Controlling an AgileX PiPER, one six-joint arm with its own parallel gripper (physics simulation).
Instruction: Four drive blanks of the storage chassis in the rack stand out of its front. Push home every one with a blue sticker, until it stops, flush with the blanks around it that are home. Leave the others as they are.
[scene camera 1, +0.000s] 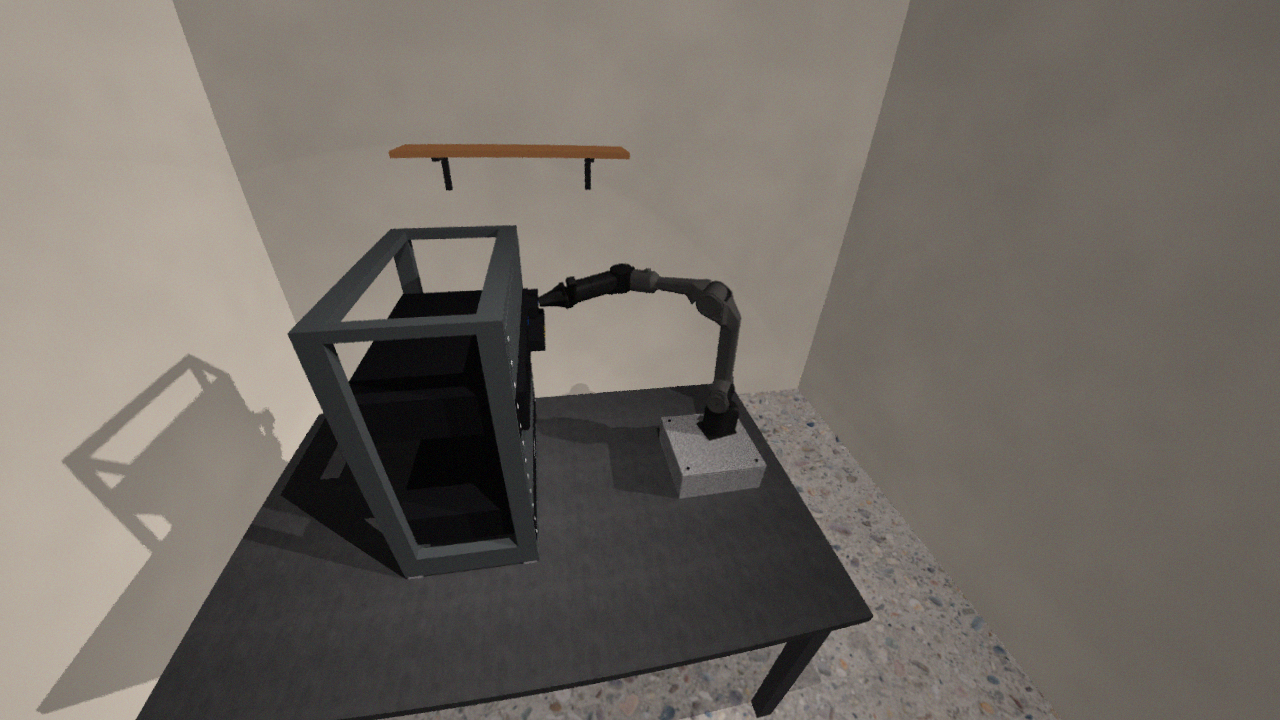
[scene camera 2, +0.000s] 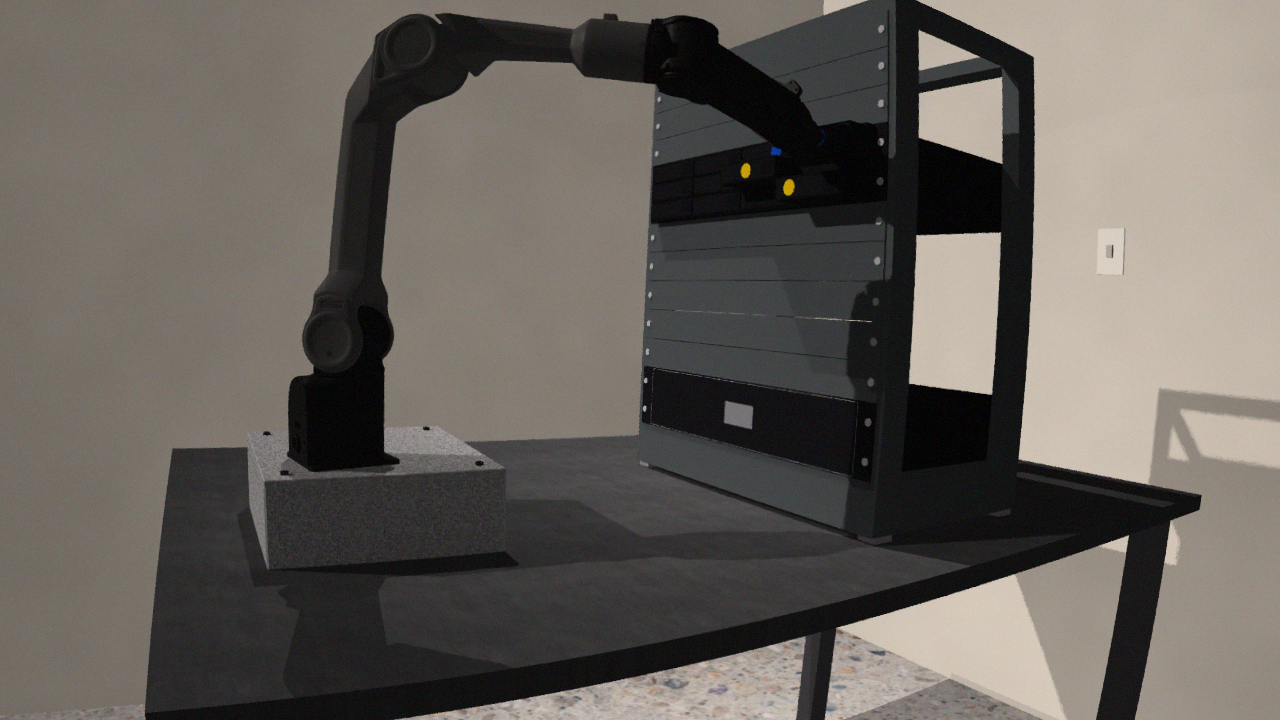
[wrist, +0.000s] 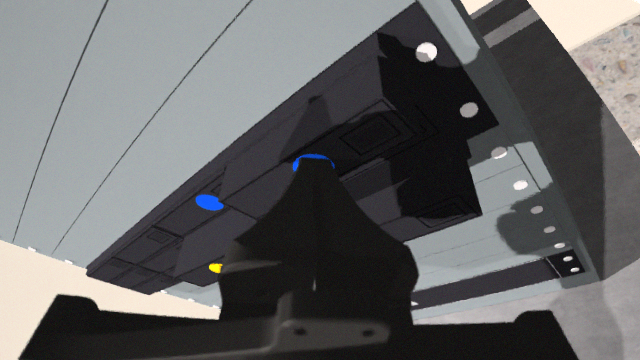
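Observation:
My gripper (scene camera 1: 540, 302) (scene camera 2: 812, 145) (wrist: 313, 175) is shut and empty. Its tips are at the blue sticker of the upper right blank (wrist: 370, 134) (scene camera 2: 850, 136), covering most of it; contact is hard to tell. That blank stands out of the storage chassis (scene camera 2: 671, 188) in the rack (scene camera 1: 508, 429) (scene camera 2: 899, 268). A second blue-sticker blank (wrist: 209, 202) (scene camera 2: 776, 151), to its left, looks about level with the blanks beyond it. Below, one yellow-sticker blank (wrist: 216, 268) (scene camera 2: 745, 170) stands out at the left, another (scene camera 2: 788, 187) (wrist: 445, 212) at the right; the gripper hides its sticker in the wrist view.
Grey filler panels (scene camera 2: 760, 259) (wrist: 100, 100) lie above and below the chassis. A dark unit with a pale label (scene camera 2: 738, 414) is low in the rack. The arm stands on a speckled block (scene camera 1: 716, 465) (scene camera 2: 384, 519) on the dark table (scene camera 1: 626, 573). A wooden shelf (scene camera 1: 510, 151) is on the wall.

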